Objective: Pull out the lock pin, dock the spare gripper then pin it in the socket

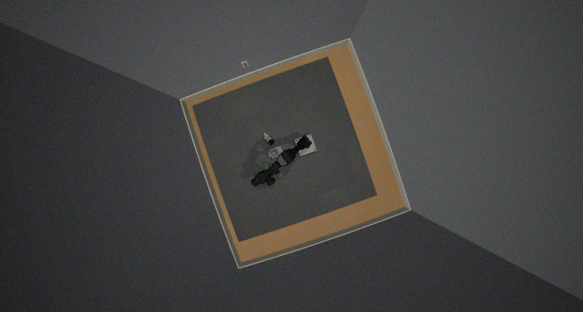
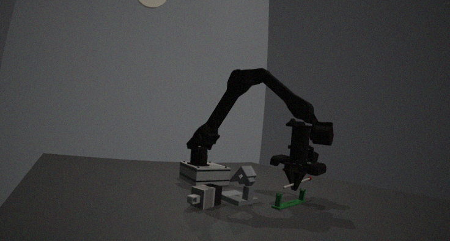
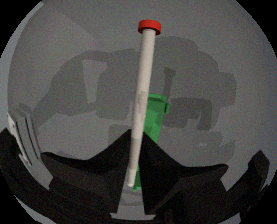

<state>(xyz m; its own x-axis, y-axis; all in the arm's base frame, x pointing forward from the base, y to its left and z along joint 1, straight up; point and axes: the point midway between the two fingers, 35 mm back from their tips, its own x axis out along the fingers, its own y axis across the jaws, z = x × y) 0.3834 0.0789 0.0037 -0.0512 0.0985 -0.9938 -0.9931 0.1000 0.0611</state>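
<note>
Right now my gripper tip is 1 cm short of the green pin cradle, 3 cm to the left of it and 2 cm above it. Also, from my gripper tip: spare gripper: 13 cm behind, 26 cm to the right, 1 cm below; grey mount socket: 11 cm behind, 13 cm to the right, 1 cm above.
</note>
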